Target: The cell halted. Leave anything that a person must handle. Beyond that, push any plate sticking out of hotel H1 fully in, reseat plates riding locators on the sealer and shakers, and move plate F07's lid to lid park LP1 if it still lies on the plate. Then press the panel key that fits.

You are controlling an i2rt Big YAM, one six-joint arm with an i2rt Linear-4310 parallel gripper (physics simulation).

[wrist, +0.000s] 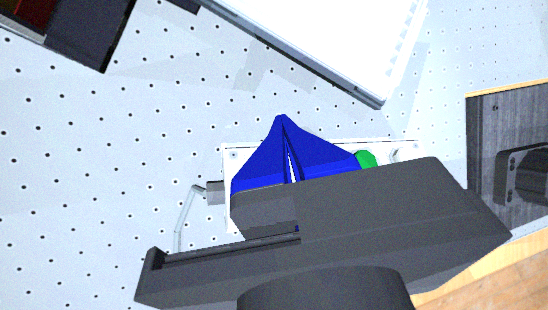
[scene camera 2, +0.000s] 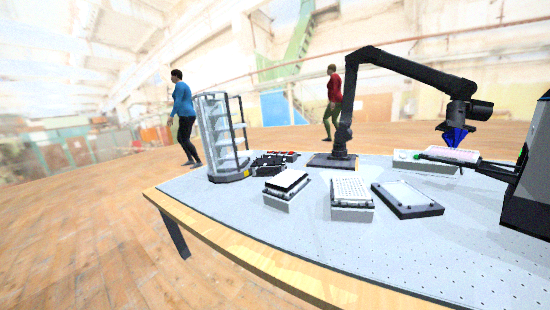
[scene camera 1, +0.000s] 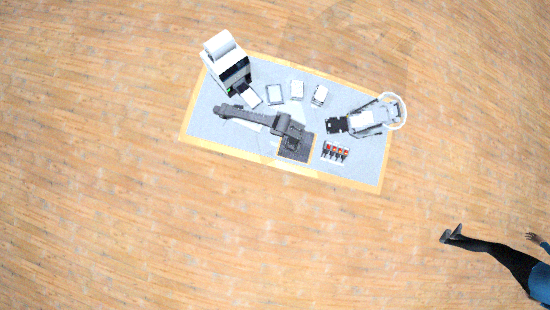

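Where they show: gripper, between the fingertips: [wrist: 281,122] [scene camera 2: 452,151] [scene camera 1: 242,106]; arm's base, origin of its link: [wrist: 520,172] [scene camera 2: 339,158].
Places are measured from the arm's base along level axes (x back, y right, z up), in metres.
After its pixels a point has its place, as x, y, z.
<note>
My gripper [scene camera 2: 453,145] {-0.129, -0.426, 0.098} [wrist: 281,122] {-0.129, -0.426, 0.098} is shut and empty, its blue fingertips together above the key panel [scene camera 1: 250,125] {-0.029, -0.332, 0.057} [scene camera 2: 425,167] {-0.090, -0.366, 0.016} [wrist: 227,150] {-0.109, -0.461, 0.040}. The fingers hide part of the panel; a green key [scene camera 2: 416,157] {-0.085, -0.330, 0.054} [wrist: 365,159] {-0.083, -0.333, 0.057} shows beside them. The machine [scene camera 1: 235,65] {-0.304, -0.513, 0.306} [scene camera 2: 525,175] {-0.377, -0.450, 0.117} holds a plate [scene camera 1: 250,96] {-0.212, -0.393, 0.117} [scene camera 2: 450,153] {-0.224, -0.380, 0.115} on its extended tray. LP1 [scene camera 2: 429,212] {-0.395, -0.297, 0.005} carries a pale lid-like piece [scene camera 1: 274,94] {-0.322, -0.246, 0.020} [scene camera 2: 407,192] {-0.333, -0.256, 0.020}. A welled plate [scene camera 1: 297,88] {-0.412, -0.097, 0.059} [scene camera 2: 350,188] {-0.428, -0.102, 0.059} and a white-topped plate [scene camera 1: 321,93] {-0.438, 0.087, 0.071} [scene camera 2: 287,178] {-0.451, 0.078, 0.071} sit on two stations. Hotel H1 [scene camera 1: 405,114] {-0.372, 0.587, 0.388} [scene camera 2: 227,176] {-0.445, 0.392, 0.024} holds plates; their exact seating is unclear.
A black nest [scene camera 1: 336,125] {-0.248, 0.274, 0.049} [scene camera 2: 270,165] {-0.310, 0.245, 0.044} and a red-switch block [scene camera 1: 335,151] {-0.060, 0.332, 0.026} [scene camera 2: 281,153] {-0.082, 0.324, 0.030} stand near the hotel. The arm's base plate [scene camera 2: 320,161] {-0.083, 0.084, 0.001} [wrist: 505,115] {-0.097, -0.045, 0.003} is right of the panel in the wrist view. A person in blue [scene camera 1: 542,282] [scene camera 2: 184,100] and one in red [scene camera 2: 334,90] stand beyond the table.
</note>
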